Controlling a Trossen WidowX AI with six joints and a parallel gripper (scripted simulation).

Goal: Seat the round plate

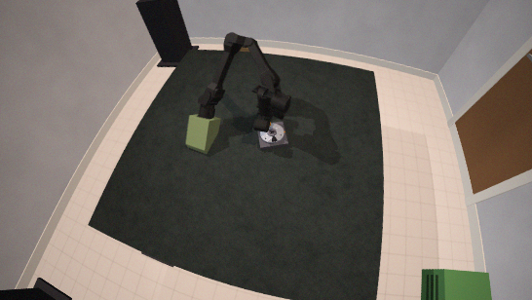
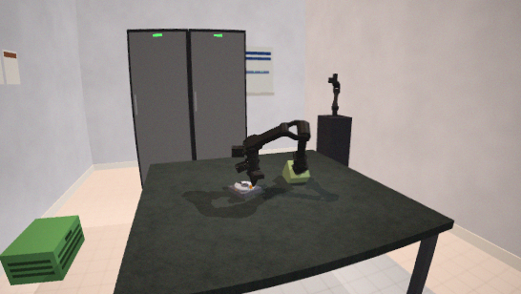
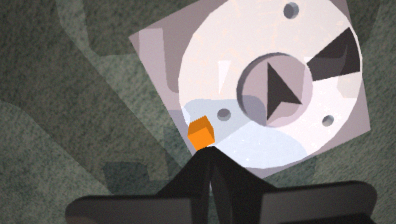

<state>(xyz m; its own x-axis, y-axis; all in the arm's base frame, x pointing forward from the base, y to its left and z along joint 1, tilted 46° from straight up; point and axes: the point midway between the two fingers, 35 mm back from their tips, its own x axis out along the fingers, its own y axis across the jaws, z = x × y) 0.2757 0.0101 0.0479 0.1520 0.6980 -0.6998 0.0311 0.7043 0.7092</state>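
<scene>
The orange bit is 90 mm ahead of my hand, 50 mm below it and 20 mm to the right of it. The rest, counted from my hand: raised hub: 40 mm to the right, 40 mm below, 30 mm ahead; then plate: 40 mm to the right, 40 mm below, 30 mm ahead; then grey square base: 60 mm below, 40 mm to the right, 30 mm ahead.
</scene>
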